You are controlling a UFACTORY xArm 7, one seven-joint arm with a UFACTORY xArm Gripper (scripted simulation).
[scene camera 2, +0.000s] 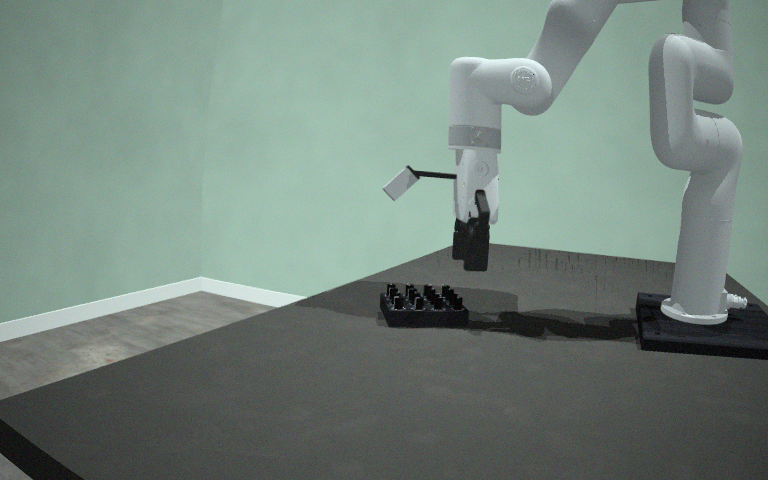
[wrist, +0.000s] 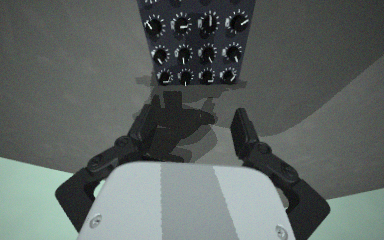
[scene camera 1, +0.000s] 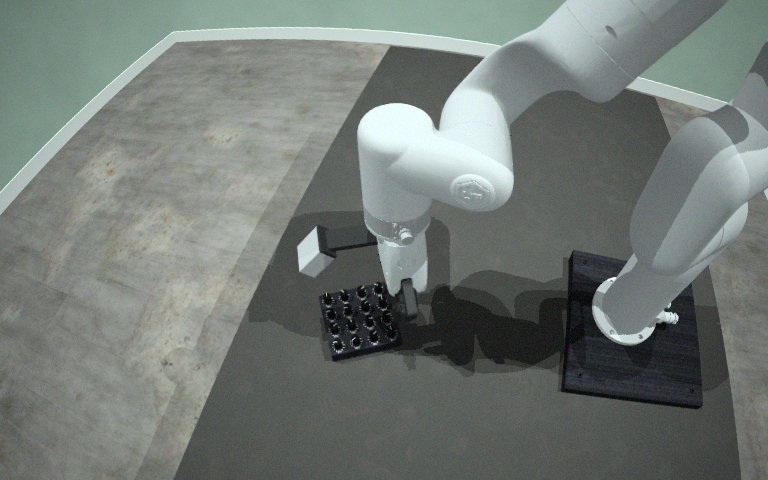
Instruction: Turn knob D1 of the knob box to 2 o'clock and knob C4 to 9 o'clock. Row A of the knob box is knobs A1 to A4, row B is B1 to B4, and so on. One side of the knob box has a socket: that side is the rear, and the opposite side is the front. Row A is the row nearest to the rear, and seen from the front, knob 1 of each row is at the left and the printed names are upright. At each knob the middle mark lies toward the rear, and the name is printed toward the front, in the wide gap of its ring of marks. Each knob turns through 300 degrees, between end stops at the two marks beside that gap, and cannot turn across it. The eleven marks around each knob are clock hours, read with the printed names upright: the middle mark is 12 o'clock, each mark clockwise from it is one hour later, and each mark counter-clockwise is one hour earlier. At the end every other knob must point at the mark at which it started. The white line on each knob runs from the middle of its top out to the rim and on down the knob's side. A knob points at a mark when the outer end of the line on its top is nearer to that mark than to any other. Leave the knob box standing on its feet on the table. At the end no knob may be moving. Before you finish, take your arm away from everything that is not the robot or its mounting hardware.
Labels:
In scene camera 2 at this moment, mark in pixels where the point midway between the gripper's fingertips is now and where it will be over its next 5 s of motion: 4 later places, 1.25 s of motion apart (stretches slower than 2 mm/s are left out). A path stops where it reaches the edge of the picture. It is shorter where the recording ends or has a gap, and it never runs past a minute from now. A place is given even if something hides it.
The gripper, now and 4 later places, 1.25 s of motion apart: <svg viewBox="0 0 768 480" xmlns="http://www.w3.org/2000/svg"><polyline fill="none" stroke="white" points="468,265 465,248 462,242 458,251 456,266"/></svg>

